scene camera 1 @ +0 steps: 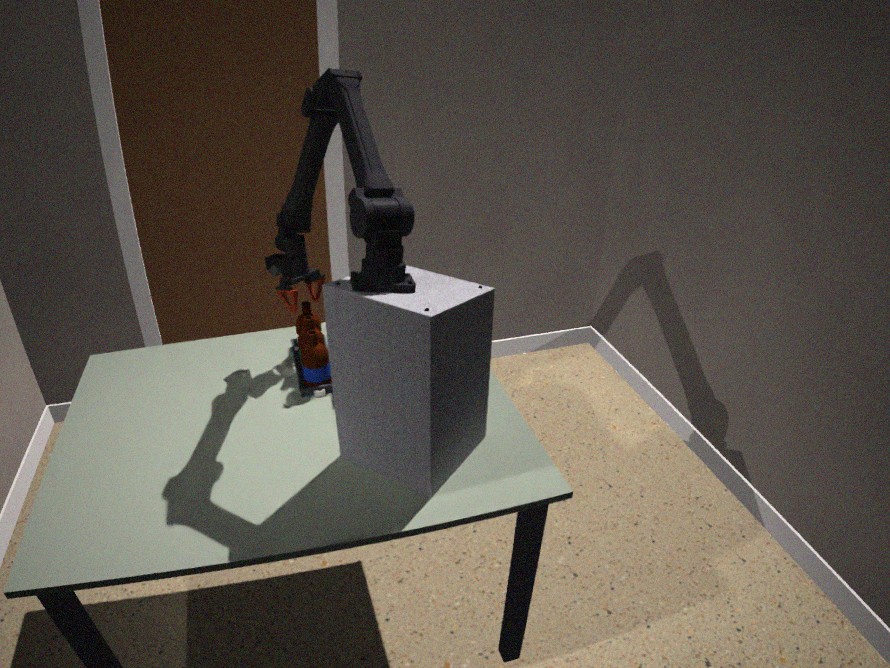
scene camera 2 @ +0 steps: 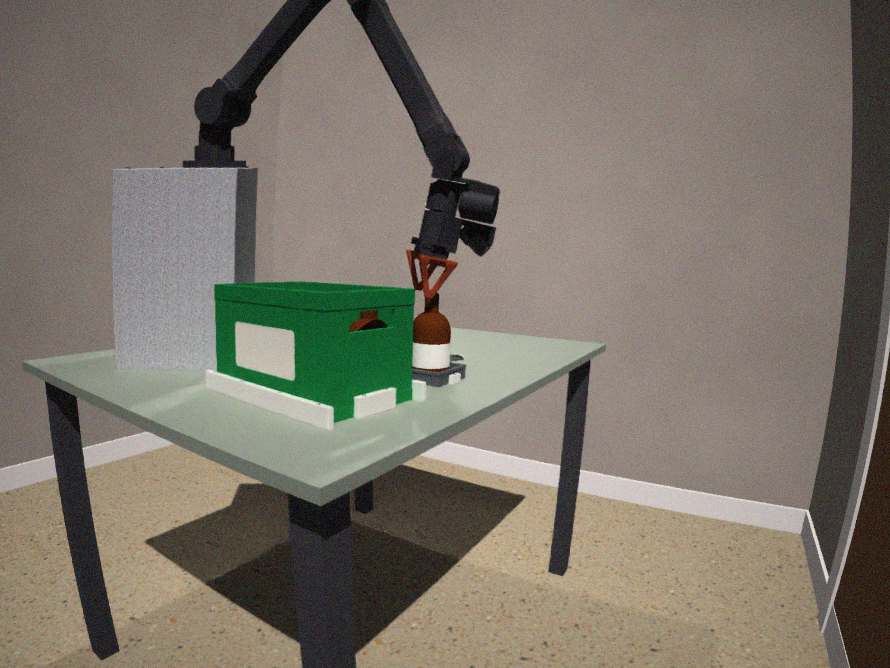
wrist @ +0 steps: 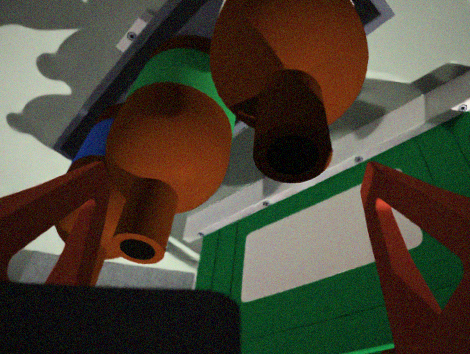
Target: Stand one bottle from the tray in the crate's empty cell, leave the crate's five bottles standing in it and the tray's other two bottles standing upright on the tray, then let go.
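Places are measured from the arm's base along level axes (x ahead, y left, z up), in metres.
Pixels of known places: gripper, fingertip midpoint: (scene camera 1: 305,307) (scene camera 2: 422,293) (wrist: 235,175); arm's base, origin of the base link: (scene camera 1: 382,285) (scene camera 2: 214,167).
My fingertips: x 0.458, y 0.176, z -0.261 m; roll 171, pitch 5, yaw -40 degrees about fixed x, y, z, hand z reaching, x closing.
Note:
Ahead of a thing's pixels: the offset from my fingertips to its middle. Level surfaces: height alone.
My gripper (scene camera 1: 304,304) (scene camera 2: 425,291) (wrist: 235,175) is open and empty, fingertips near the neck top of the white-label bottle {dx +0.023, dy -0.002, dz -0.075 m} (scene camera 2: 431,327) (wrist: 320,45). That neck shows between the spread fingers in the wrist view. The green-label bottle {dx -0.068, dy -0.009, dz -0.075 m} (wrist: 170,135) and the blue-label bottle {dx -0.151, dy -0.018, dz -0.075 m} (scene camera 1: 314,359) (wrist: 92,142) stand beside it on the dark tray {dx -0.067, dy -0.007, dz -0.145 m} (scene camera 1: 296,366) (scene camera 2: 439,376) (wrist: 131,65); all three are upright. The left finger partly hides the blue-label one. The green crate {dx -0.043, dy -0.234, dz -0.070 m} (scene camera 2: 316,359) (wrist: 300,315) stands beside the tray. One brown bottle {dx +0.046, dy -0.191, dz -0.072 m} (scene camera 2: 368,323) shows through its handle hole; its cells are hidden.
White rails (scene camera 2: 265,399) (wrist: 235,202) run along the crate's base. The tall grey pedestal (scene camera 1: 388,388) (scene camera 2: 172,266) carries the arm and hides part of the tray and the crate in scene camera 1. The pale green table {dz -0.157 m} (scene camera 1: 143,431) (scene camera 2: 524,352) bears everything.

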